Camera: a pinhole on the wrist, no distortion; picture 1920 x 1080 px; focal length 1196.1 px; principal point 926.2 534.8 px. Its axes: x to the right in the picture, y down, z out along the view. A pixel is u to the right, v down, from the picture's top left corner.
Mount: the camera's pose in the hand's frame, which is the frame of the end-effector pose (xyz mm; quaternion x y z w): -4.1 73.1 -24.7 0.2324 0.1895 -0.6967 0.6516
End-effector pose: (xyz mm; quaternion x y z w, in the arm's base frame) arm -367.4 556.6 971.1 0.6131 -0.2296 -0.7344 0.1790
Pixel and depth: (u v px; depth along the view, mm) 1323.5 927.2 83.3
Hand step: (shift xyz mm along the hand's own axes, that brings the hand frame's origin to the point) 15.5 1.0 28.9
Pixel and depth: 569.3 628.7 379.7
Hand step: 1.2 -51.6 352.5
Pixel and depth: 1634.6 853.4 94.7
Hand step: 11.4 -28.6 21.9
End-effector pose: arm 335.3 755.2 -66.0 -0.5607 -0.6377 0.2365 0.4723
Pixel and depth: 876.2 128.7 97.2
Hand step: -44.3 23.9 56.1
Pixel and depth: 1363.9 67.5 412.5
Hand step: -202.8 -271.8 221.2
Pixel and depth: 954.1 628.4 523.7
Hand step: -4.1 -237.1 399.4
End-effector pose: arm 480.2 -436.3 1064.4 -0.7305 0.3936 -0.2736 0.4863
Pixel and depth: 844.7 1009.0 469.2
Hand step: 146.5 -181.4 385.6
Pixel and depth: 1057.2 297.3 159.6
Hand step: -48.7 -29.2 95.0
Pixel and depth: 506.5 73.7 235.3
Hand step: -109.0 14.5 211.9
